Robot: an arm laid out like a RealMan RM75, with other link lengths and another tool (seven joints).
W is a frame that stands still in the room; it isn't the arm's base.
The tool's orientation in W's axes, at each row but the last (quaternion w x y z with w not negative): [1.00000 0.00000 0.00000 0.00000]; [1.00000 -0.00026 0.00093 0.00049]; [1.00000 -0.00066 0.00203 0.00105]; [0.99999 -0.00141 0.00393 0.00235]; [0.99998 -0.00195 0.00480 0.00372]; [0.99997 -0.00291 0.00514 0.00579]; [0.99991 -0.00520 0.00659 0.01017]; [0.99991 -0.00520 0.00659 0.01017]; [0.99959 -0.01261 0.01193 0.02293]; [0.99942 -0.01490 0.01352 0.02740]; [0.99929 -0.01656 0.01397 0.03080]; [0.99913 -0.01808 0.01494 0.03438]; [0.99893 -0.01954 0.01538 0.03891]
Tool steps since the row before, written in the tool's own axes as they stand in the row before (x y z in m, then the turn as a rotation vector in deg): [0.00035 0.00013 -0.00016 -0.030 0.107 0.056]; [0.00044 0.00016 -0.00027 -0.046 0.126 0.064]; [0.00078 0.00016 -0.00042 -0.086 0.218 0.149]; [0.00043 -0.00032 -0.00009 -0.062 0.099 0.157]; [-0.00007 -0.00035 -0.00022 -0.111 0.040 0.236]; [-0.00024 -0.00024 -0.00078 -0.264 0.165 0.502]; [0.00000 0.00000 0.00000 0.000 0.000 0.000]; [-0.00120 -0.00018 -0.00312 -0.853 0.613 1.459]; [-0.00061 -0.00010 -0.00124 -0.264 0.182 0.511]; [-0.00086 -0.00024 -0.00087 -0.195 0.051 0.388]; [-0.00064 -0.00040 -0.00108 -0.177 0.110 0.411]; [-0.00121 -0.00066 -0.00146 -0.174 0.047 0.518]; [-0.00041 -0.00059 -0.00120 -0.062 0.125 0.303]
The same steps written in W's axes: [0.00035 0.00013 -0.00016 -0.030 0.107 0.056]; [0.00044 0.00016 -0.00027 -0.046 0.126 0.064]; [0.00078 0.00016 -0.00042 -0.086 0.218 0.149]; [0.00043 -0.00032 -0.00009 -0.061 0.099 0.157]; [-0.00007 -0.00035 -0.00022 -0.109 0.040 0.237]; [-0.00025 -0.00025 -0.00078 -0.261 0.165 0.504]; [0.00000 0.00000 0.00000 0.000 0.000 0.000]; [-0.00124 -0.00024 -0.00310 -0.846 0.611 1.464]; [-0.00063 -0.00016 -0.00122 -0.260 0.183 0.513]; [-0.00087 -0.00031 -0.00084 -0.187 0.052 0.392]; [-0.00064 -0.00047 -0.00105 -0.172 0.113 0.412]; [-0.00120 -0.00079 -0.00140 -0.162 0.054 0.521]; [-0.00040 -0.00067 -0.00116 -0.063 0.132 0.300]
